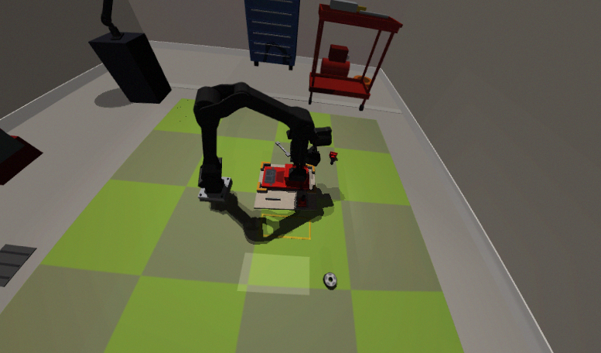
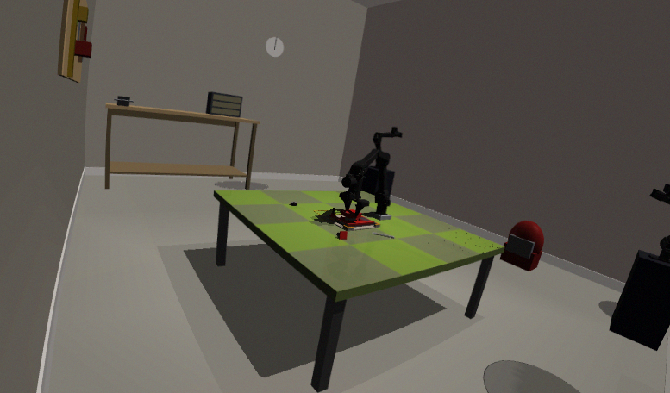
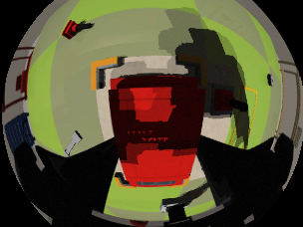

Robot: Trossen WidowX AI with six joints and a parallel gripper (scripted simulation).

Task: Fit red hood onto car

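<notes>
Right now the red hood is 1 cm above my gripper tip. The rest, counted from my gripper tip: grey engine block: 3 cm below, 1 cm to the left; wrench: 20 cm to the left, 6 cm behind, 5 cm below; wheel: 39 cm to the right, 10 cm ahead, 5 cm below.
</notes>
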